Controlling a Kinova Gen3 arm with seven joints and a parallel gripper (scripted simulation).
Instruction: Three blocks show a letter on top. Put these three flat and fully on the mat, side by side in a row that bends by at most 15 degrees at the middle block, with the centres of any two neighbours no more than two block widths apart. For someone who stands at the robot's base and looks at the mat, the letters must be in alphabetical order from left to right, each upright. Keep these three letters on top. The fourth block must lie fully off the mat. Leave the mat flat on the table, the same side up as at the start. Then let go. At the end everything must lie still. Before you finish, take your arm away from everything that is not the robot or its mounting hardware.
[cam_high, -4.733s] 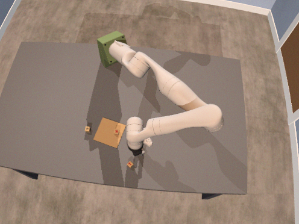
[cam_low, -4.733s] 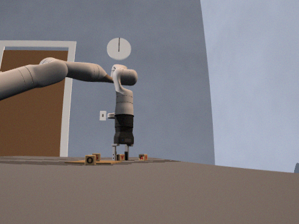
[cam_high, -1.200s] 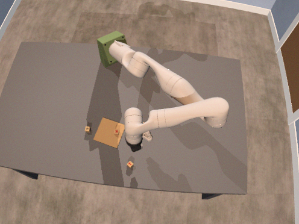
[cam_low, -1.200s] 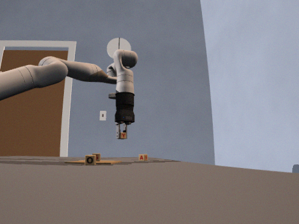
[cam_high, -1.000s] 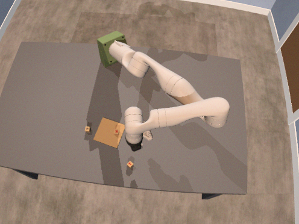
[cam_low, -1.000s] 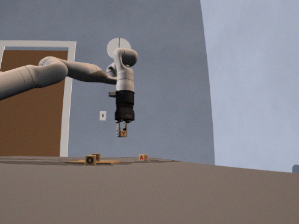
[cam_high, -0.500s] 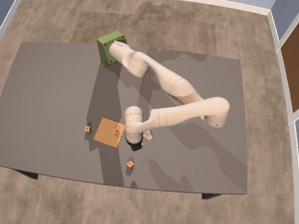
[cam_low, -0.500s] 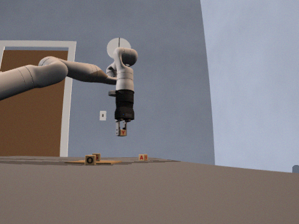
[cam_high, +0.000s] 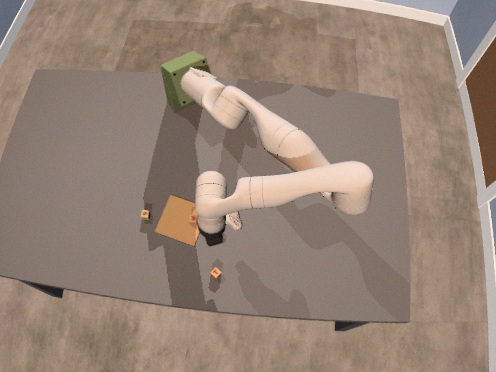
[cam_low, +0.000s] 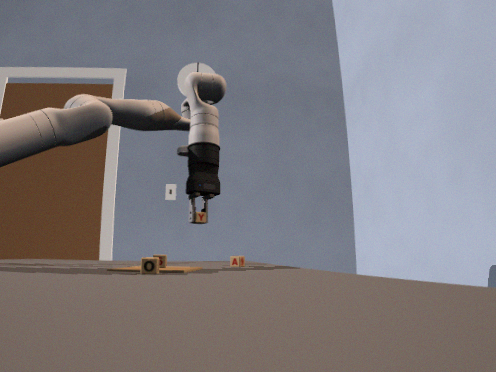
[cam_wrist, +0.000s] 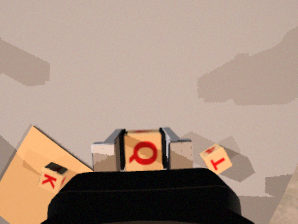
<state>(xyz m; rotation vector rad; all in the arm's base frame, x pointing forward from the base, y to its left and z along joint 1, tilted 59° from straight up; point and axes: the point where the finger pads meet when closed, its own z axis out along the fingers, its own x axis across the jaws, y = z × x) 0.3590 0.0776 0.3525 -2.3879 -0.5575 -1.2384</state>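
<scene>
The orange mat lies 16 cm to the right of my hand, 12 cm below it and 2 cm behind it.
</scene>
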